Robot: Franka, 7 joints.
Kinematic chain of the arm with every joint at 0, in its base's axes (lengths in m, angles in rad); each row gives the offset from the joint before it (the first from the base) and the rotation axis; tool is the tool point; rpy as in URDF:
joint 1: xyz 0 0 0.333 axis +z
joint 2: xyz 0 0 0 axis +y
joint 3: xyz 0 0 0.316 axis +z
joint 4: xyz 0.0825 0 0 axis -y
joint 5: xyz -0.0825 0 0.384 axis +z
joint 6: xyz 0 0 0 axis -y
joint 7: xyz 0.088 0 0 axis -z
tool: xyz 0 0 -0.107 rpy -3.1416 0 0
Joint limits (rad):
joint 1: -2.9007..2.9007
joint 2: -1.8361..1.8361
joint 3: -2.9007..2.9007
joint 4: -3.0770..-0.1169
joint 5: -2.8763..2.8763
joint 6: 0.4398..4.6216
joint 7: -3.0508..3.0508
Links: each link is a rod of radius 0.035 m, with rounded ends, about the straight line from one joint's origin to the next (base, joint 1, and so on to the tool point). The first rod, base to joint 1, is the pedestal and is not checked.
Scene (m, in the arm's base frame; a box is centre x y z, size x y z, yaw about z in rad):
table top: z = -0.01
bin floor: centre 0.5 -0.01 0 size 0.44 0.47 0.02 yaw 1.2
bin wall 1: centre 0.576 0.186 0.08 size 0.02 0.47 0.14 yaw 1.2
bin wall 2: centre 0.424 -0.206 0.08 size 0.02 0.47 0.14 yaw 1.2
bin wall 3: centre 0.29 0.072 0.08 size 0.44 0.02 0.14 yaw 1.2
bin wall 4: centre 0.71 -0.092 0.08 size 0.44 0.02 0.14 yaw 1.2
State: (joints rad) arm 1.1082 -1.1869 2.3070 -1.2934 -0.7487 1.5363 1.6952
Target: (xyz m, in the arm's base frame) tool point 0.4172 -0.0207 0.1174
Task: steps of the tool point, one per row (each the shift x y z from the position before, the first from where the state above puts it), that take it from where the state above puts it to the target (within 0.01 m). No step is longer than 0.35 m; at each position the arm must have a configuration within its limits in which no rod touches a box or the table.
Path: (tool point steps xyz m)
1: -0.0340 0.2681 0.1999
2: 0.1335 0.2810 0.1457
3: 0.2736 0.1979 0.0572
4: 0.3282 0.0470 -0.0433
5: 0.2714 -0.1113 -0.1276
6: 0.1259 -0.2119 -0.1716
7: -0.0483 -0.2186 -0.1630

